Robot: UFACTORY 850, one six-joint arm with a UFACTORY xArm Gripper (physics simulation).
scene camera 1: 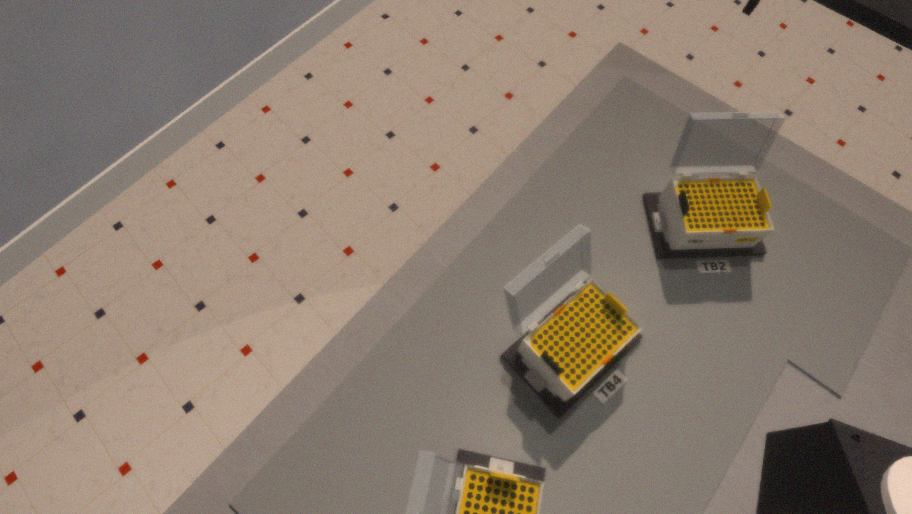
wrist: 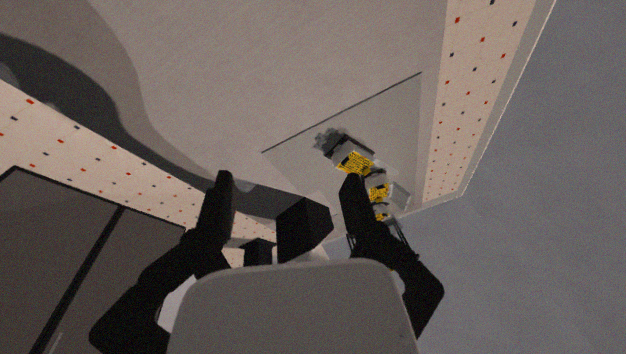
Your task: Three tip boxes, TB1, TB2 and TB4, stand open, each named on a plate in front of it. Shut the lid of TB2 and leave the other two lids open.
Scene:
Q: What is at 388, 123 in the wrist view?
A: A grey sheet.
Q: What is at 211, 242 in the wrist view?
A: My gripper.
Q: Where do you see a grey sheet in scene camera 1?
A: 714, 344

